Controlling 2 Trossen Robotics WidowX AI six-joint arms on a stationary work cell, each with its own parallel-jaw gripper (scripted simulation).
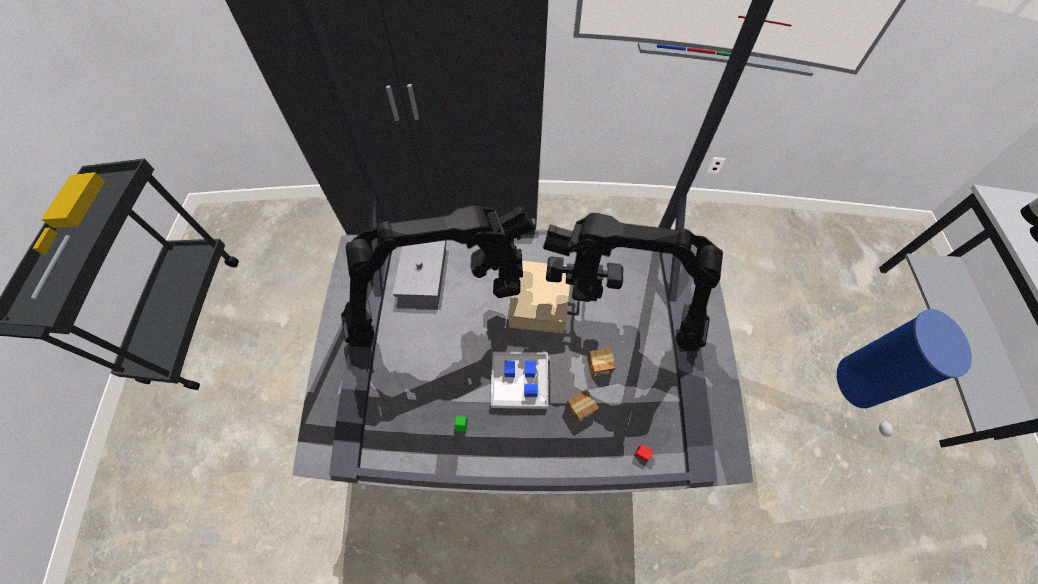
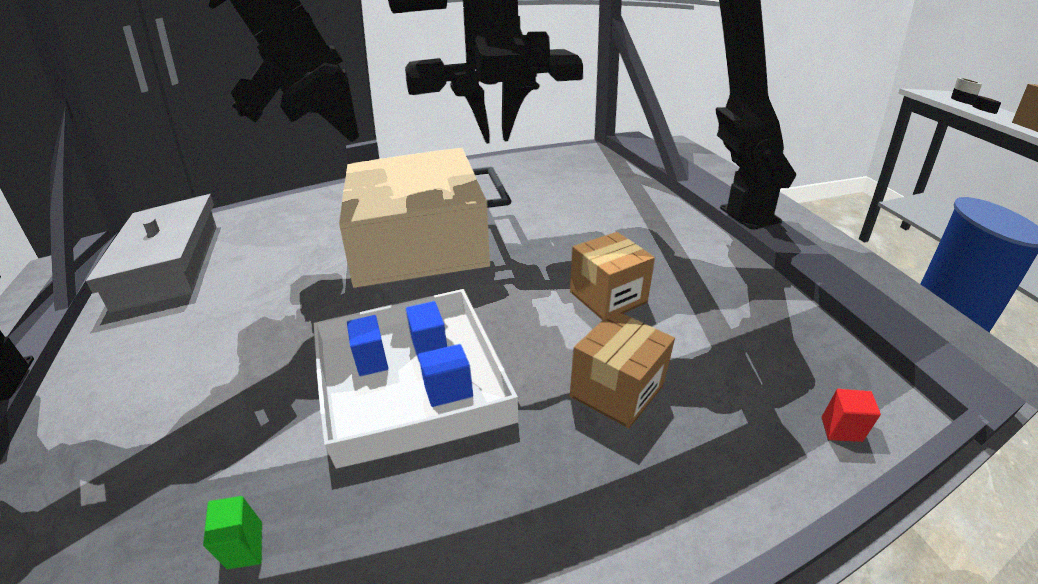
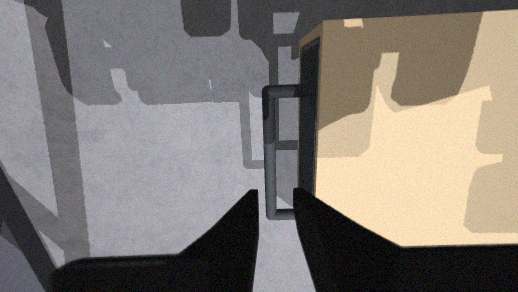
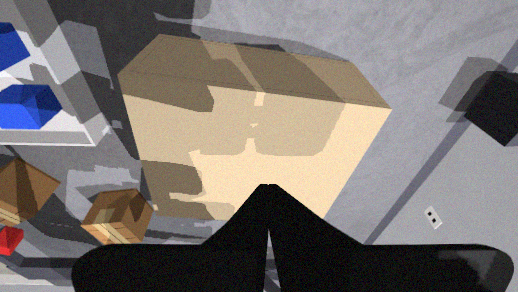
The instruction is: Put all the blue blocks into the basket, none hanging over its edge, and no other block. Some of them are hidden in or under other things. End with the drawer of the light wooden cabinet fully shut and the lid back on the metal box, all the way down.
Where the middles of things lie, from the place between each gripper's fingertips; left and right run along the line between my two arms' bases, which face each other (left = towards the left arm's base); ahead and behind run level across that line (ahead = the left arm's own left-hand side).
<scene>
The drawer (image 3: 307, 90) is 110 mm below my left hand, 80 mm to the right of it and 10 mm behind it. From my left hand the other things lie so: light wooden cabinet (image 2: 411, 216) 110 mm below, 90 mm to the right, 10 mm behind; then white basket (image 2: 350, 404) 220 mm ahead, 160 mm to the right, 140 mm below.
I see the light wooden cabinet 13 cm below my right hand, 7 cm to the left of it and 1 cm ahead of it. Round my right hand: drawer: 13 cm below, 9 cm to the left, 1 cm ahead; then white basket: 24 cm ahead, 16 cm below, 1 cm to the left.
</scene>
